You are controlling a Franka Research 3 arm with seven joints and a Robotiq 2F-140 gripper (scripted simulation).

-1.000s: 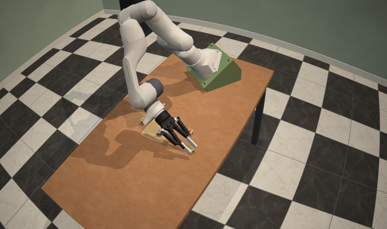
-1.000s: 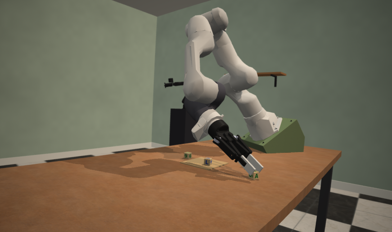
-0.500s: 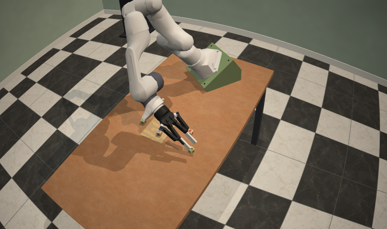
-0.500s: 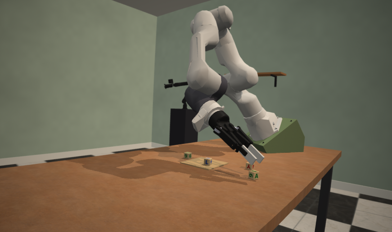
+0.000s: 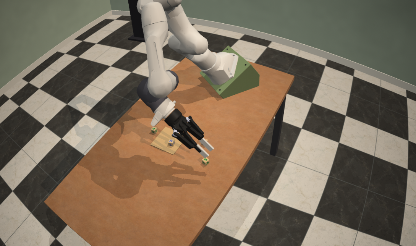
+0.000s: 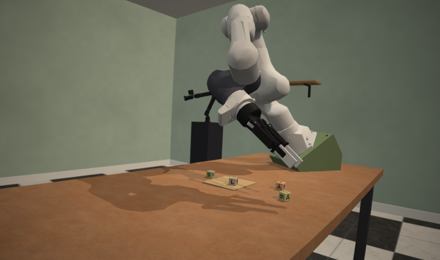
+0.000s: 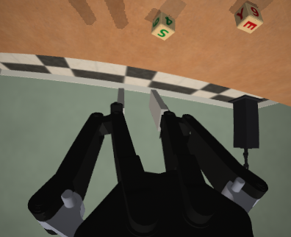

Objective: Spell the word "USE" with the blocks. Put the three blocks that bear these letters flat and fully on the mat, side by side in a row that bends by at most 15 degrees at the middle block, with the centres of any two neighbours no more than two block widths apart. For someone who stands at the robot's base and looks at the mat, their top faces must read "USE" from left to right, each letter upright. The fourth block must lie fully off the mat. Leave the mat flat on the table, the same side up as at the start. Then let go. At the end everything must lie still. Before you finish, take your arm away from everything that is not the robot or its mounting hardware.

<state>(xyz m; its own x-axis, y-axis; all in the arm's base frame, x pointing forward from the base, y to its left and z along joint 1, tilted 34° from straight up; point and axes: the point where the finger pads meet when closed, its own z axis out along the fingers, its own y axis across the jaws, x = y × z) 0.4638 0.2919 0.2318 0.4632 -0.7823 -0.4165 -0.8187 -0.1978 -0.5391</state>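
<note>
Right now the U block is 22 cm to the right of my hand, 12 cm below it and 4 cm behind it. Round my hand: E block: 12 cm below, 12 cm behind, 7 cm to the right; mat: 24 cm to the right, 13 cm below, 6 cm behind; S block: 12 cm below, 2 cm behind, 1 cm to the right.
</note>
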